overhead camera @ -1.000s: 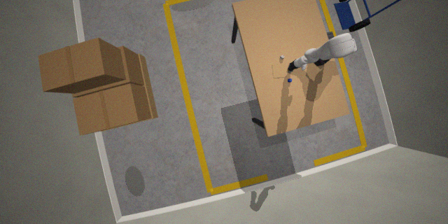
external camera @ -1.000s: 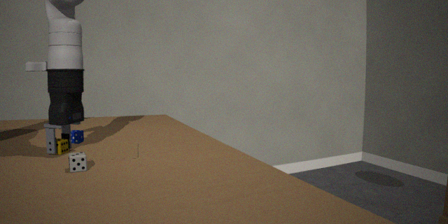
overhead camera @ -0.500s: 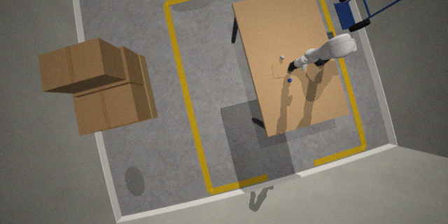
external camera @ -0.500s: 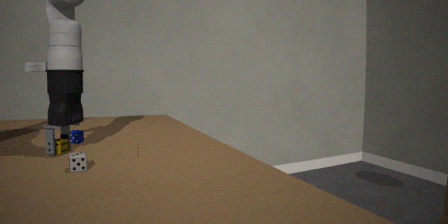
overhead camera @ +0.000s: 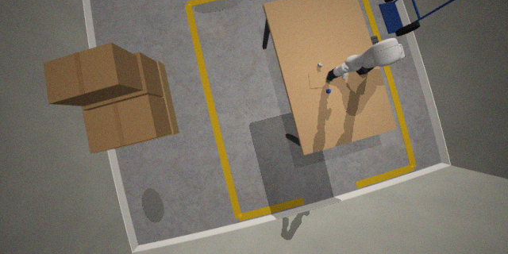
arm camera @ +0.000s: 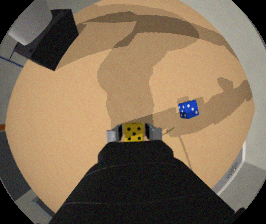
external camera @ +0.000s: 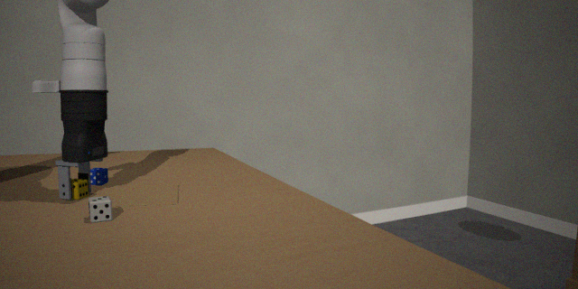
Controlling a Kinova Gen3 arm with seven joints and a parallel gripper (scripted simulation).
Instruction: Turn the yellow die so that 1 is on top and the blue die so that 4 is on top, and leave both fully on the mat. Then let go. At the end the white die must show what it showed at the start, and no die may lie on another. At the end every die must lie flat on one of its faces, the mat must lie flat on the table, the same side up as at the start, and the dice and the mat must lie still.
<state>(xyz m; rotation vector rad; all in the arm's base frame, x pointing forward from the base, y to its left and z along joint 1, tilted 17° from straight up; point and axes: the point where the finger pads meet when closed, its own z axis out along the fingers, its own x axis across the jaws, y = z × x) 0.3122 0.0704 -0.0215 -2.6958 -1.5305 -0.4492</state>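
Right now the yellow die is 10 mm below my hand. Also, from my hand: white die (140 mm to the right, 60 mm ahead, 10 mm below); tan mat (110 mm ahead, 20 mm below, 10 mm to the right); blue die (110 mm to the left, 20 mm ahead, 10 mm below).
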